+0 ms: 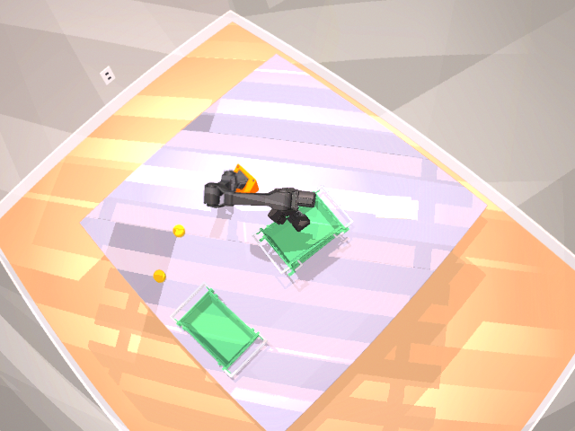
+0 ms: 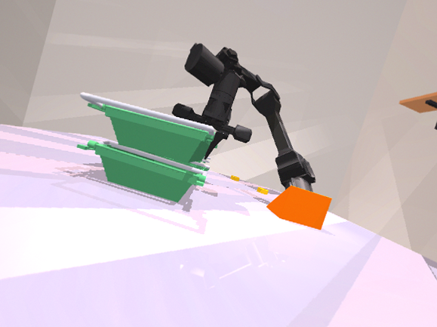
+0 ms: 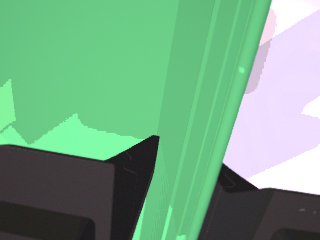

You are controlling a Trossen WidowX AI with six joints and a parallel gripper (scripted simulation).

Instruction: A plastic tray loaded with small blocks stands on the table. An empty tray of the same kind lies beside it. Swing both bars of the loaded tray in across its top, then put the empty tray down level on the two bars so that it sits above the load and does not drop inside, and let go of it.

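Now: the tray 7 cm ahead of my gripper tip, 1 cm to the right of it and 3 cm above it. The rest, counted from my gripper tip: pale patch: 22 cm ahead, 37 cm to the left, 8 cm below.
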